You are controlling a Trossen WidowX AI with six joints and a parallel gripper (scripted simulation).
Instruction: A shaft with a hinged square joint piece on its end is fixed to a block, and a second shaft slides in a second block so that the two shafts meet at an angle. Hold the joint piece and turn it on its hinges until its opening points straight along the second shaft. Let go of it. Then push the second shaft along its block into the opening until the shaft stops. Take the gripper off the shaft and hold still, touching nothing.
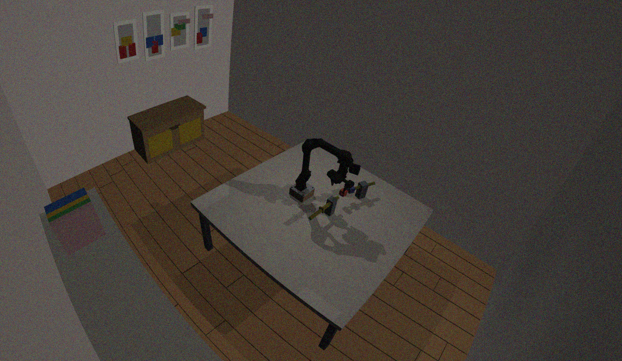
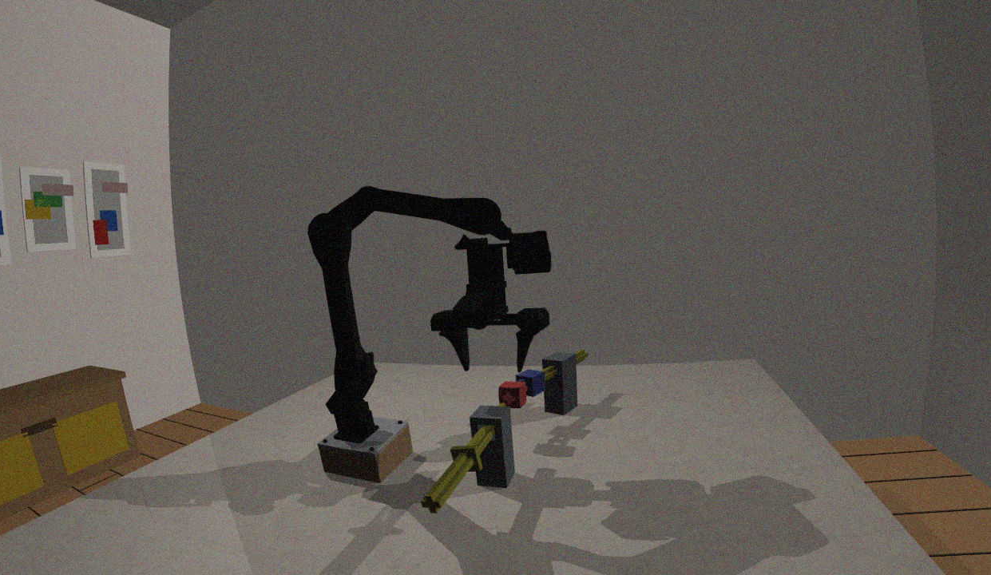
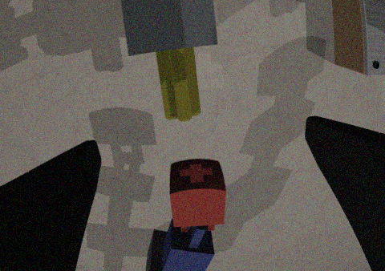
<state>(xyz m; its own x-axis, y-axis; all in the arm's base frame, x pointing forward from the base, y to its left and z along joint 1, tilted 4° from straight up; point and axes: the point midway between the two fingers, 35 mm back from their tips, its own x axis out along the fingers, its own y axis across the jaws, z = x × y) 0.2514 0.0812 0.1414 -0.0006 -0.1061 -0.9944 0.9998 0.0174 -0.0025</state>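
My gripper tip is now 9 cm to the right of the red square joint piece and 7 cm above it.
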